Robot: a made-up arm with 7 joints. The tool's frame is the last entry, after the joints. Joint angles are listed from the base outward.
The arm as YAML. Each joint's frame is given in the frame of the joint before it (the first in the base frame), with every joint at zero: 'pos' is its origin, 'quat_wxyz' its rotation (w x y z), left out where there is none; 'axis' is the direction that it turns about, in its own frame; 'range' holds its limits. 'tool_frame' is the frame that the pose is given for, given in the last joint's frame.
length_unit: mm
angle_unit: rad
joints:
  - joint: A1
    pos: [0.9, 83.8, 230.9]
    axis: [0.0, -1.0, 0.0]
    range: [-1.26, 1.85]
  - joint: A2
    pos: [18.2, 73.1, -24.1]
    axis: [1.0, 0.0, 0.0]
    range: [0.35, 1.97]
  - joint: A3
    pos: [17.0, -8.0, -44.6]
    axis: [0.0, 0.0, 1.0]
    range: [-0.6, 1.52]
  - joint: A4
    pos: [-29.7, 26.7, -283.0]
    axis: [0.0, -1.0, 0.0]
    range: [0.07, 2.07]
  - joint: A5
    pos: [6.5, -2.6, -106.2]
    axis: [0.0, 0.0, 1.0]
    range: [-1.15, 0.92]
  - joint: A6
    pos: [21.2, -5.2, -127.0]
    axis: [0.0, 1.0, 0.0]
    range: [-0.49, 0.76]
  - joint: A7
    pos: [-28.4, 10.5, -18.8]
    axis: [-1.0, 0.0, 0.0]
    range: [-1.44, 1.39]
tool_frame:
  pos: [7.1, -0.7, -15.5]
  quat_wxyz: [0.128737, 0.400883, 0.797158, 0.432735]
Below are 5 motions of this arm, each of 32 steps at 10 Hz.
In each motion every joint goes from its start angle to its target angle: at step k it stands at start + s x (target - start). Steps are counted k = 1, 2, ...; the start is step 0. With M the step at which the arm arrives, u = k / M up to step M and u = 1 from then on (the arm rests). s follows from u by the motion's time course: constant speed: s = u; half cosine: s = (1 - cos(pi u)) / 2; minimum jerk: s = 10 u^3 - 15 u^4 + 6 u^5.
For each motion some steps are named. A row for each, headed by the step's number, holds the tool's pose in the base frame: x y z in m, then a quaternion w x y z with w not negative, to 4 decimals.
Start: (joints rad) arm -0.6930 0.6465 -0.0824 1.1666 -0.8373 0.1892 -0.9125
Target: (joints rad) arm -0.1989 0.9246 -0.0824 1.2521 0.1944 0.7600 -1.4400
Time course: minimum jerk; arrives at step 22
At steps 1, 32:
1: -0.0272 0.4175 -0.1960 0.3118 0.5655 -0.0734 0.7600
32: 0.1748 0.4931 -0.0635 0.1344 -0.2318 0.0261 -0.9631

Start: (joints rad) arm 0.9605 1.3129 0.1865 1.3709 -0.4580 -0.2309 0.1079
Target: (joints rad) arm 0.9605 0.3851 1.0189 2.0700 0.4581 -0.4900 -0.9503
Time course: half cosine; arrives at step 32
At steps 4, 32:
4: 0.2046 0.5198 0.4116 0.3292 0.0517 -0.3338 0.8818
32: 0.1632 0.4003 0.2395 0.1785 -0.9369 -0.2024 0.2221

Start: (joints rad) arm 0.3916 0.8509 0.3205 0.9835 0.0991 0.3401 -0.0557
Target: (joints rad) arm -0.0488 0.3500 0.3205 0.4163 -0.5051 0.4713 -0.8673
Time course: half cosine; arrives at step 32
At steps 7, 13, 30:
7: 0.2839 0.5575 0.0004 0.2164 0.0506 0.4164 0.8816
13: 0.2498 0.5325 -0.0995 0.0733 0.1442 0.4237 0.8912
30: 0.0718 0.4036 -0.2959 0.1555 -0.4735 -0.2924 -0.8162

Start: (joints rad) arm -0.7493 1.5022 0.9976 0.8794 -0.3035 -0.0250 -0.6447
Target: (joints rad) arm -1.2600 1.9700 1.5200 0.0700 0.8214 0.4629 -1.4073
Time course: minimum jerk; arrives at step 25
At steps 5, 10, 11, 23, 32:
5: 0.1464 0.6614 0.2482 0.0335 0.2115 -0.2289 0.9496
10: 0.1397 0.6827 0.2796 0.0997 -0.0643 0.1924 -0.9741
11: 0.1393 0.6868 0.2856 0.1373 -0.0260 0.1793 -0.9738
23: 0.1609 0.6961 0.2812 0.4567 0.1990 -0.0014 -0.8671
32: 0.1612 0.6960 0.2808 0.4590 0.1997 -0.0031 -0.8657

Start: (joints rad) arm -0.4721 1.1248 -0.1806 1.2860 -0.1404 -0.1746 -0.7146
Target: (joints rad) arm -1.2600 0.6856 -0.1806 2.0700 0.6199 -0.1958 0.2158
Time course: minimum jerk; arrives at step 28
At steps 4, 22, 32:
4: 0.1430 0.4968 -0.0770 0.4518 0.3968 0.0641 0.7964
22: -0.0851 0.2765 -0.0665 0.5650 0.2332 0.7280 0.3105
32: -0.0969 0.2639 -0.0521 0.5639 0.1961 0.7558 0.2690

